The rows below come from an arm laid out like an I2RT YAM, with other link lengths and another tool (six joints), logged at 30 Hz.
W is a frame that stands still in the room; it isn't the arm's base.
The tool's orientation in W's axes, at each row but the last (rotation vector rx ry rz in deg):
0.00 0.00 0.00
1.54 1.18 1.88
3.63 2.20 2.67
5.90 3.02 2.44
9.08 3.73 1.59
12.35 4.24 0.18
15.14 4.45 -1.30
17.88 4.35 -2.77
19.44 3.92 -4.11
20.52 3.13 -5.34
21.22 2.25 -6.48
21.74 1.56 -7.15
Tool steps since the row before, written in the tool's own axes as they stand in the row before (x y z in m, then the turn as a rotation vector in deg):
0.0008 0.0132 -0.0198 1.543 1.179 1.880
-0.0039 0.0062 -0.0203 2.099 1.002 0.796
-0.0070 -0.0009 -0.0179 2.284 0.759 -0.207
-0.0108 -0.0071 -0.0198 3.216 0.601 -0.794
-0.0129 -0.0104 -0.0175 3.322 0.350 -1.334
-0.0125 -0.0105 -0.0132 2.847 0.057 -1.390
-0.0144 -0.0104 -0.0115 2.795 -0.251 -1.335
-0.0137 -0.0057 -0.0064 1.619 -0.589 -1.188
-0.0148 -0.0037 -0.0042 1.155 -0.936 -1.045
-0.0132 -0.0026 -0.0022 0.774 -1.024 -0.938
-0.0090 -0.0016 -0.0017 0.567 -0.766 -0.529
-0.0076 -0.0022 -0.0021 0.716 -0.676 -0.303
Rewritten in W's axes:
0.0008 0.0132 -0.0198 1.543 1.179 1.880
-0.0045 0.0066 -0.0200 2.082 1.049 0.781
-0.0077 -0.0001 -0.0177 2.237 0.879 -0.242
-0.0116 -0.0055 -0.0199 3.141 0.823 -0.888
-0.0138 -0.0079 -0.0181 3.217 0.663 -1.467
-0.0135 -0.0076 -0.0142 2.737 0.384 -1.550
-0.0155 -0.0069 -0.0126 2.679 0.073 -1.573
-0.0144 -0.0030 -0.0067 1.498 -0.251 -1.440
-0.0153 -0.0012 -0.0040 1.015 -0.598 -1.383
-0.0135 -0.0006 -0.0020 0.632 -0.687 -1.287
-0.0092 0.0001 -0.0016 0.464 -0.576 -0.801
-0.0078 -0.0004 -0.0024 0.624 -0.594 -0.566

